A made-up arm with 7 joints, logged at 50 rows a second.
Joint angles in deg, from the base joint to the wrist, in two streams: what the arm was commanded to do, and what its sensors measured. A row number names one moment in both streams.
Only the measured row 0 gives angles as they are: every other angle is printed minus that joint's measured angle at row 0.
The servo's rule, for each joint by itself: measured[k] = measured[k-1] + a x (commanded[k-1-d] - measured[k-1]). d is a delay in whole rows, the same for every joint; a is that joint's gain. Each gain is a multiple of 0.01, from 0.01 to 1. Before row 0 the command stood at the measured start. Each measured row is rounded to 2 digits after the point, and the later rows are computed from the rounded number. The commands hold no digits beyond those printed.
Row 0, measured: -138.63 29.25 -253.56 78.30 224.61 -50.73 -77.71
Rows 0 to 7, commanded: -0.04 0.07 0.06 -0.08 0.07 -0.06 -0.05; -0.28 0.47 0.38 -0.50 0.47 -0.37 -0.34; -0.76 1.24 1.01 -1.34 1.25 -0.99 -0.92; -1.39 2.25 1.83 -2.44 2.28 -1.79 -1.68; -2.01 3.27 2.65 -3.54 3.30 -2.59 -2.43; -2.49 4.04 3.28 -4.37 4.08 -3.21 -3.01; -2.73 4.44 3.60 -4.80 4.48 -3.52 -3.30; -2.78 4.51 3.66 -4.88 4.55 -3.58 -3.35
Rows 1 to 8, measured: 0.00 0.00 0.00 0.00 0.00 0.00 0.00; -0.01 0.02 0.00 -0.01 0.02 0.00 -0.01; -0.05 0.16 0.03 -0.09 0.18 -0.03 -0.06; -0.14 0.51 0.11 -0.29 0.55 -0.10 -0.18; -0.30 1.07 0.25 -0.63 1.16 -0.22 -0.39; -0.52 1.77 0.44 -1.10 1.91 -0.39 -0.68; -0.78 2.50 0.67 -1.62 2.67 -0.59 -1.01; -1.03 3.12 0.90 -2.13 3.30 -0.80 -1.33
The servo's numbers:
d 1
a 0.13 0.32 0.08 0.16 0.35 0.07 0.14

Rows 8 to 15, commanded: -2.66 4.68 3.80 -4.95 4.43 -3.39 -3.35; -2.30 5.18 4.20 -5.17 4.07 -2.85 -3.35; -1.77 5.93 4.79 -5.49 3.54 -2.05 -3.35; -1.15 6.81 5.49 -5.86 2.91 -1.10 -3.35; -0.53 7.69 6.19 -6.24 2.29 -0.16 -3.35; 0.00 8.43 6.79 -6.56 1.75 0.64 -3.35; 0.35 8.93 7.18 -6.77 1.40 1.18 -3.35; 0.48 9.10 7.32 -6.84 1.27 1.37 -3.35
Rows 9 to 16, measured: -1.26 3.56 1.12 -2.57 3.74 -0.99 -1.61; -1.44 3.92 1.33 -2.95 3.98 -1.16 -1.85; -1.55 4.32 1.56 -3.31 4.01 -1.28 -2.06; -1.58 4.84 1.82 -3.66 3.85 -1.33 -2.24; -1.52 5.47 2.11 -4.01 3.52 -1.31 -2.40; -1.39 6.18 2.44 -4.37 3.09 -1.23 -2.53; -1.21 6.90 2.79 -4.72 2.62 -1.10 -2.64; -1.01 7.55 3.14 -5.05 2.19 -0.94 -2.74
